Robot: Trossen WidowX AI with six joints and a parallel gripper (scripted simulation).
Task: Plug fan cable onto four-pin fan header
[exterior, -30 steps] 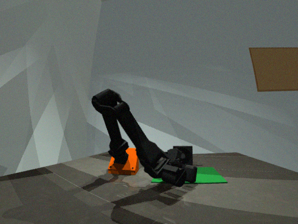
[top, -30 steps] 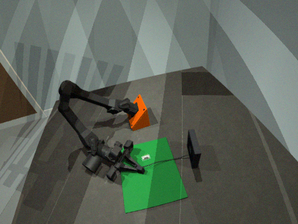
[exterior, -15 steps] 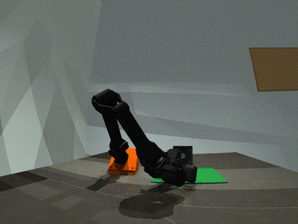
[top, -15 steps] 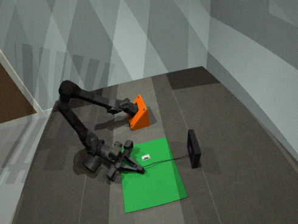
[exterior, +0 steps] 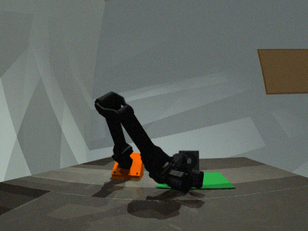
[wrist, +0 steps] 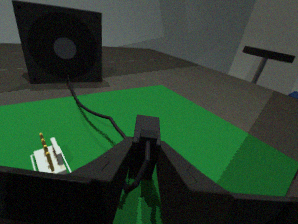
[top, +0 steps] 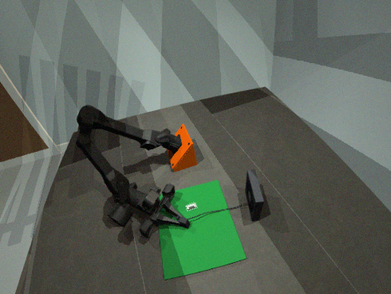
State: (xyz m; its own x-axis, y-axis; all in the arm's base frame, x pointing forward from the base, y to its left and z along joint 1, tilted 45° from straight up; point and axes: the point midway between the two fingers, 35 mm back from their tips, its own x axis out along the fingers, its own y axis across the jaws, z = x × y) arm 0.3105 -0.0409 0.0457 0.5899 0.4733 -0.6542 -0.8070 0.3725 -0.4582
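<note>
Now: the plug 10 mm below my gripper tip. The rest, counted from my gripper tip: black fan (10 mm behind, 230 mm to the left, 30 mm above); then green board (10 mm ahead, 40 mm to the left, 50 mm below).
</note>
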